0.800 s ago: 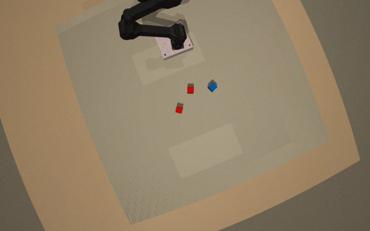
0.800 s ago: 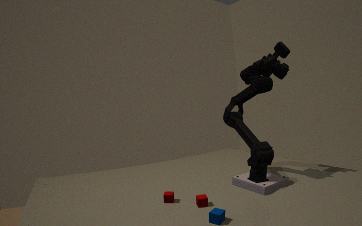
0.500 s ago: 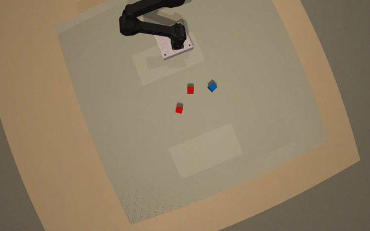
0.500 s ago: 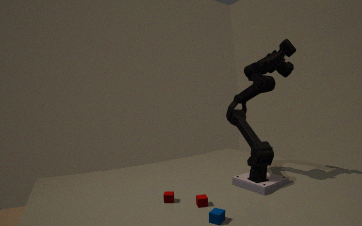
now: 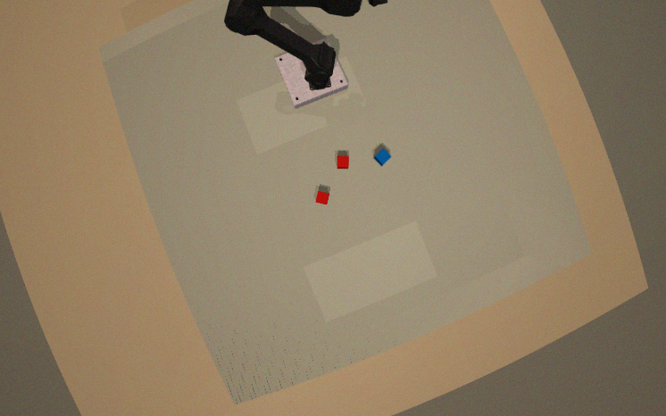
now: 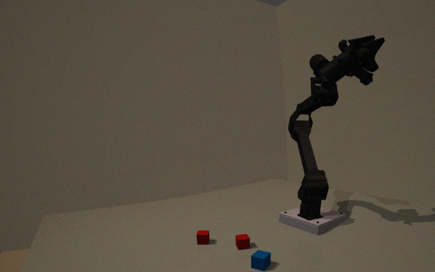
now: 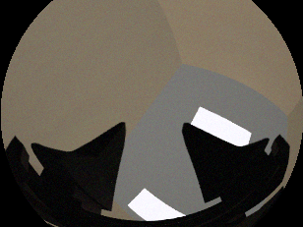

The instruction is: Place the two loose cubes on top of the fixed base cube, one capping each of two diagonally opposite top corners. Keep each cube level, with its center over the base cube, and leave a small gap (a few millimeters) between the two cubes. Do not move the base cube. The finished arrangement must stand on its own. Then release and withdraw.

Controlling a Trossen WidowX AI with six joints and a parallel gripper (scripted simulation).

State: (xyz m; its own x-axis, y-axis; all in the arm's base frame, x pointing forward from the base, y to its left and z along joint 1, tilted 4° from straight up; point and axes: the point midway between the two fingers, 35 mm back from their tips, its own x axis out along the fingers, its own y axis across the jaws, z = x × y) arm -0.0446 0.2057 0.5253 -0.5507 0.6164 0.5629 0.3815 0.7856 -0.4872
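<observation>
Now: the blue cube 37 cm ahead of my gripper tip, 8 cm to the right of it and 55 cm below it. The rest, counted from my gripper tip: red cube (46 cm ahead, 27 cm to the right, 56 cm below).
</observation>
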